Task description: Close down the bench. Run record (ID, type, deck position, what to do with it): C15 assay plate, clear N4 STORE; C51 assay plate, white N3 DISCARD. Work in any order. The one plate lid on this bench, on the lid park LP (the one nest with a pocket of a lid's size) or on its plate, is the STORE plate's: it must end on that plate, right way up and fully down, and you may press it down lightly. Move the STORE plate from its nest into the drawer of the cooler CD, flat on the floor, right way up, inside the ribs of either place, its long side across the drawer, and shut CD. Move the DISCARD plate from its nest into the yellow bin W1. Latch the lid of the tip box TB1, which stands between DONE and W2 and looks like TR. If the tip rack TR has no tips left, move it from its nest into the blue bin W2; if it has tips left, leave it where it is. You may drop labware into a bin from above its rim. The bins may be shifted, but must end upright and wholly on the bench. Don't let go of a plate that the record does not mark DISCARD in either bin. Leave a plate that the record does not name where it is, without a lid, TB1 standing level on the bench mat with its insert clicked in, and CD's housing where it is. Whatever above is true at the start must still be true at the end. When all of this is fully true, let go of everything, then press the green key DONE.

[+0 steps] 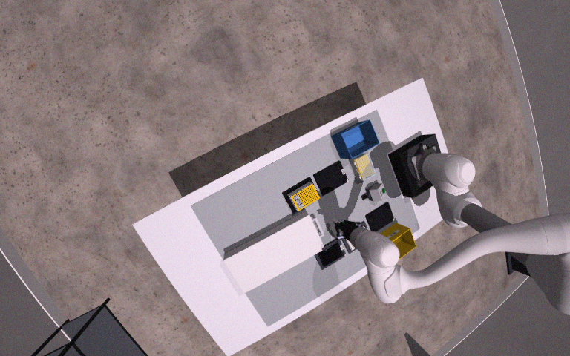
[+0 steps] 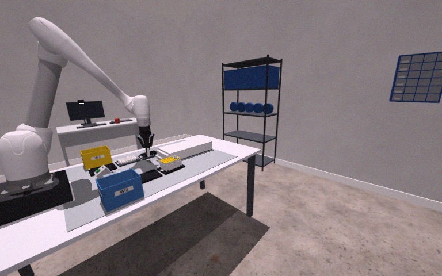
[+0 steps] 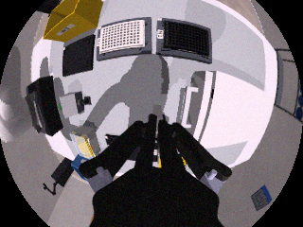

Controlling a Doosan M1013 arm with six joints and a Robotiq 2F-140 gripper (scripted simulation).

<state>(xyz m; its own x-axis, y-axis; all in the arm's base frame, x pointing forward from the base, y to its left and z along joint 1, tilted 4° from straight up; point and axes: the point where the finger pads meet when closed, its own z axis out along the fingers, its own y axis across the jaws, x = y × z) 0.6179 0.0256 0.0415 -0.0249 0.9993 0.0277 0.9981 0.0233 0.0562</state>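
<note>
My gripper is now 110 mm past the white plate, 190 mm to the right of it and 80 mm above it. Round my hand: green key DONE 330 mm behind, 10 mm to the right, 40 mm below; then dark gridded plate 70 mm ahead, 190 mm to the left, 80 mm below; then tip rack TR 80 mm ahead, 190 mm to the right, 50 mm below.
</note>
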